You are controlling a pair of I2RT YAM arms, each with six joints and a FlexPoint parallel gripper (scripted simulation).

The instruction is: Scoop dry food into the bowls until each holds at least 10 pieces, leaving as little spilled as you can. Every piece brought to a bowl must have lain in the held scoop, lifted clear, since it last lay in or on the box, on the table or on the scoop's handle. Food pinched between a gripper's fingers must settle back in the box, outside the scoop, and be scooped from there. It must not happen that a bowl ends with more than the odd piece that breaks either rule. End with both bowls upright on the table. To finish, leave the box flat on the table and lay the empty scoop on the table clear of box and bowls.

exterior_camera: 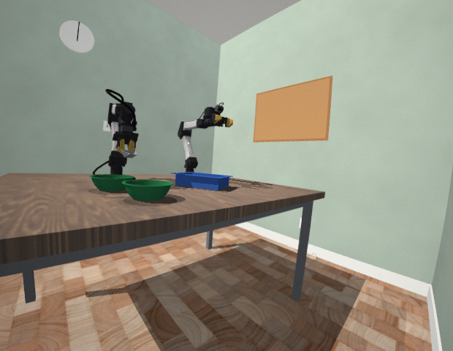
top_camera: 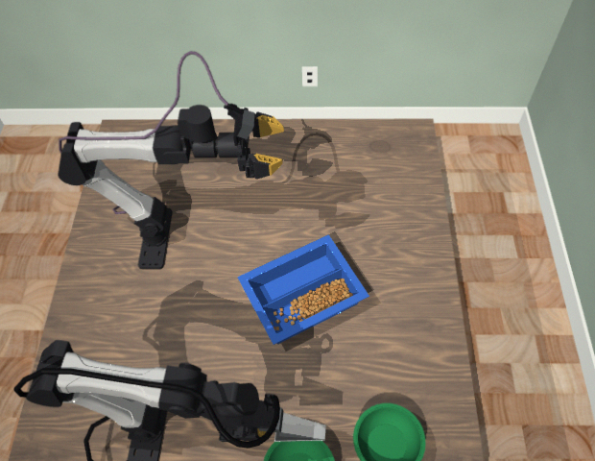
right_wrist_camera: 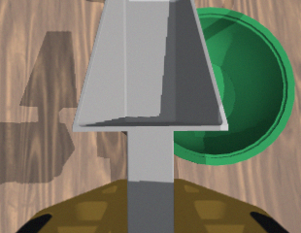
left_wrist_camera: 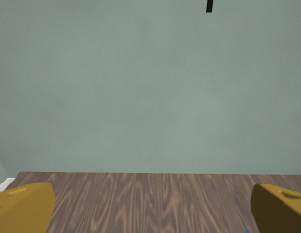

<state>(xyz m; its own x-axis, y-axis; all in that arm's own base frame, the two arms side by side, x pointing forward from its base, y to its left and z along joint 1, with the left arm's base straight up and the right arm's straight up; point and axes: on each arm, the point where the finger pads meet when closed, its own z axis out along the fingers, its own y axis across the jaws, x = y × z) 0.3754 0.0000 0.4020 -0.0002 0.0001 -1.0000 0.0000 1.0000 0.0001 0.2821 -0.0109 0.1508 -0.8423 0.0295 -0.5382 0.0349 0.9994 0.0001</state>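
Observation:
Now: the grey scoop 4 cm ahead of my right hand, 1 cm to the right of it and 1 cm below it. Round my right hand: blue box (36 cm to the left, 12 cm ahead, 11 cm below).

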